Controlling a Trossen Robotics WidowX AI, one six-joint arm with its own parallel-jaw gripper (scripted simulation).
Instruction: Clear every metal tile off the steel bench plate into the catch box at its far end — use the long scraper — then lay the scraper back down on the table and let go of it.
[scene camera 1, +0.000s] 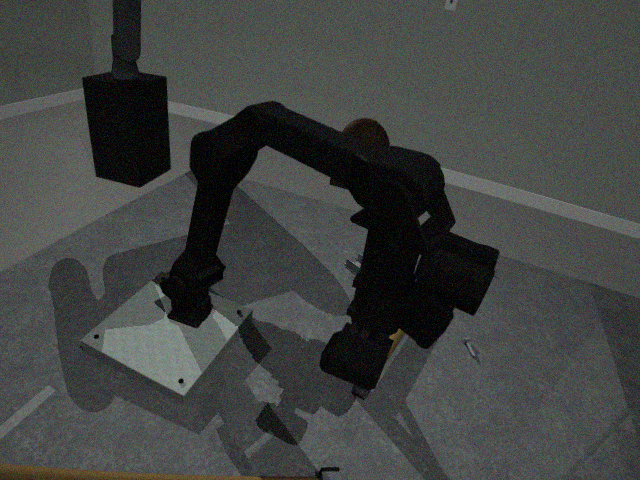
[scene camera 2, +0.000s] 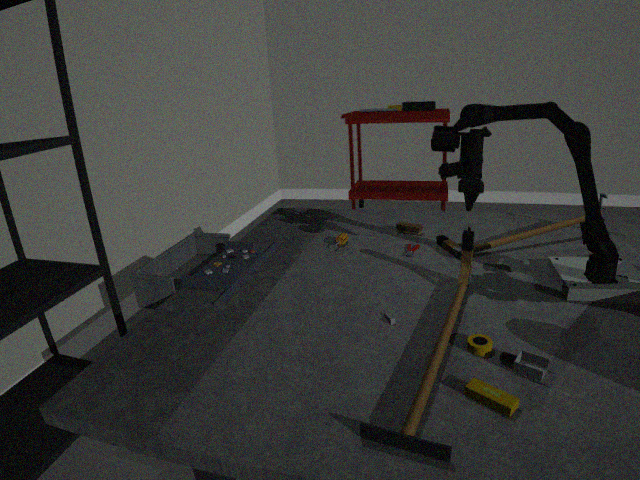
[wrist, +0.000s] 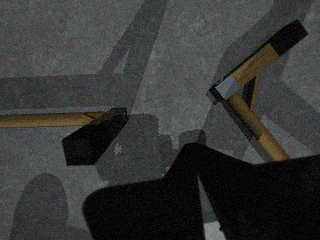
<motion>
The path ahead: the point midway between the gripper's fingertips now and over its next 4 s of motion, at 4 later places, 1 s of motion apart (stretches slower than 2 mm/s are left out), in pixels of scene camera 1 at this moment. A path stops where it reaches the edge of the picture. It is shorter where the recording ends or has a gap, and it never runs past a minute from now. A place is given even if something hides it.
My gripper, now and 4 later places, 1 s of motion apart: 361, 365; 354, 393; 344, 412; 339, 440; 326, 471
</motion>
